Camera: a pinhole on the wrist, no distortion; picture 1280 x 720 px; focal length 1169.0 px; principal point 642.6 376.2 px. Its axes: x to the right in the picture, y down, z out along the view. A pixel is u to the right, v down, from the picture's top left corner.
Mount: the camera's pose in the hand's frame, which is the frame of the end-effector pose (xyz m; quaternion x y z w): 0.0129 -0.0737 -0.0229 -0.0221 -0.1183 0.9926 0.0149
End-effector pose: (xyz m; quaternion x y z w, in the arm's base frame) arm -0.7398 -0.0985 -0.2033 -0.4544 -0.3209 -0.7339 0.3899
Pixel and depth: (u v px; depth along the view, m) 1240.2 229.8 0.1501
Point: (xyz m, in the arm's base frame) -0.7441 0.0668 -0.2308
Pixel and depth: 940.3 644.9 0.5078
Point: -0.7775 0.4505 -0.2030
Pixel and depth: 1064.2 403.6 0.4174
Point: -0.6912 0.3405 -0.2256
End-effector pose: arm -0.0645 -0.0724 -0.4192 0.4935 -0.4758 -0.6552 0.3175
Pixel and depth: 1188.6 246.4 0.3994
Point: -0.3477 0.2517 -0.4414
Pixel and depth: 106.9 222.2 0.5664
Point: -0.6605 -0.0697 -0.6048
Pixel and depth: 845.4 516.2 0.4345
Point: -0.3904 0.1984 -0.5764
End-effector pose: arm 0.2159 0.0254 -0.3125 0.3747 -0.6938 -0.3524 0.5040
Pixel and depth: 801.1 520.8 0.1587
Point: 0.1196 -0.0069 -0.4623
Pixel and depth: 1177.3 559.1 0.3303
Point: 0.0115 0.0998 -0.6179
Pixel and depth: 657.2 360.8 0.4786
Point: -0.1781 0.0039 -0.5827
